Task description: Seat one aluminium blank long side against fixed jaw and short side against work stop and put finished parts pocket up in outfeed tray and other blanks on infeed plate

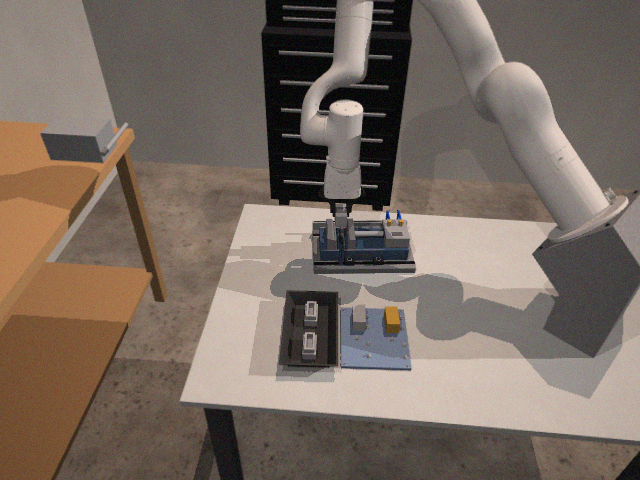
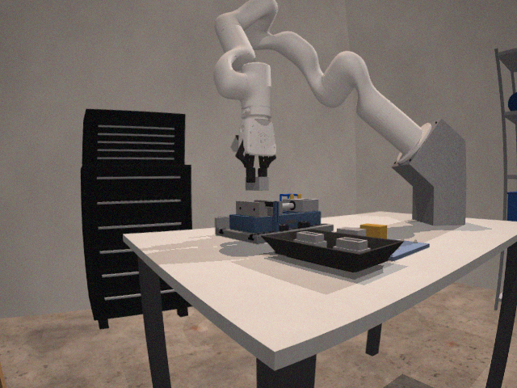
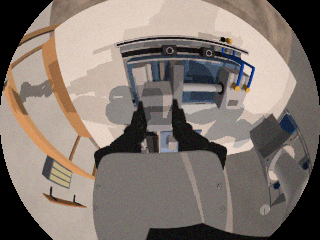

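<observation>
Now: hand 30 mm short of the fixed jaw, 10 mm to the right of it and 90 mm above it. From my hand the other things lie so: brass blank: 130 mm behind, 290 mm to the left, 140 mm below; then blue vise: 70 mm behind, 130 mm below; then aluminium blank: 40 mm behind, 290 mm to the left, 140 mm below.
</observation>
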